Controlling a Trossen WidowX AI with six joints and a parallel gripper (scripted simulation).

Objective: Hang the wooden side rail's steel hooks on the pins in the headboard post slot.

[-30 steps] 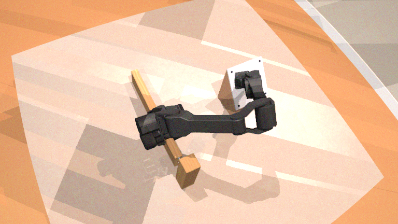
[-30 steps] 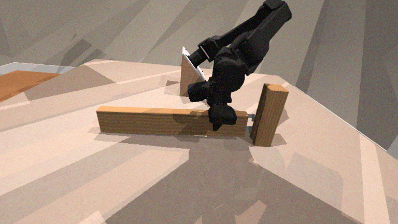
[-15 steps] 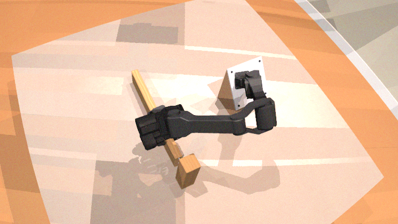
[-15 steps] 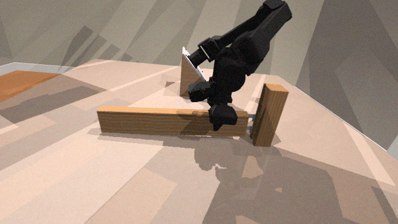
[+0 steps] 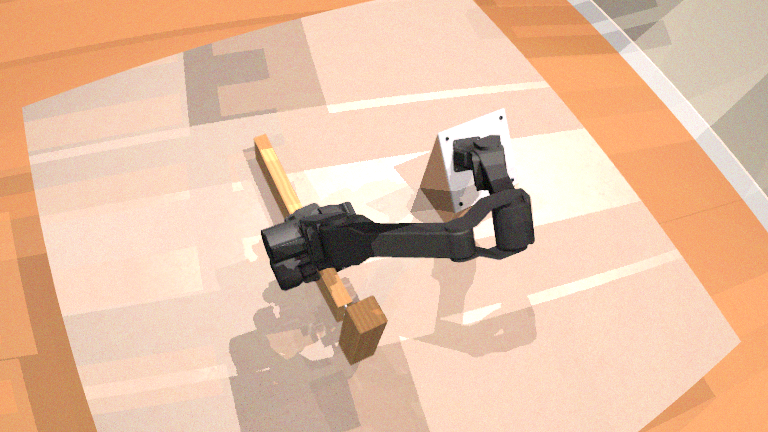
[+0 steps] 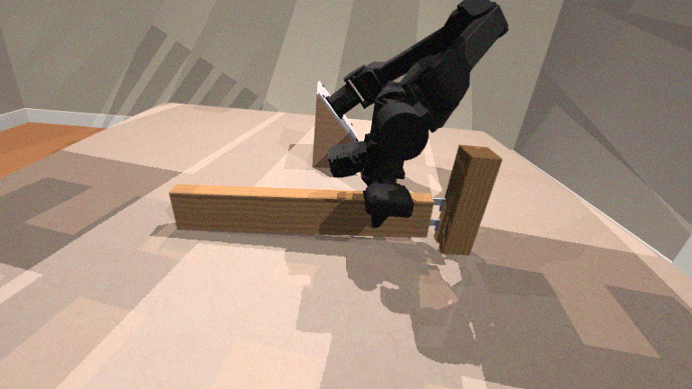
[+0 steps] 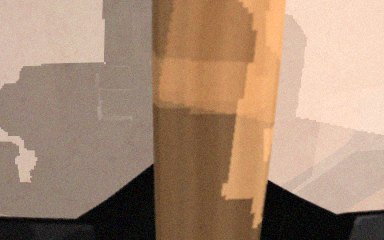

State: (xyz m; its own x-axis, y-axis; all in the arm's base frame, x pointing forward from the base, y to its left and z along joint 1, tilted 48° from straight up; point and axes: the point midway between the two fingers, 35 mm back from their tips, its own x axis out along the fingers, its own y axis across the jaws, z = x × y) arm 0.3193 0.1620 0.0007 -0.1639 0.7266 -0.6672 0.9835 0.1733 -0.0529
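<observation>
The headboard post lies 140 mm to the left of my gripper tip, 40 mm above it and 10 mm behind it.
</observation>
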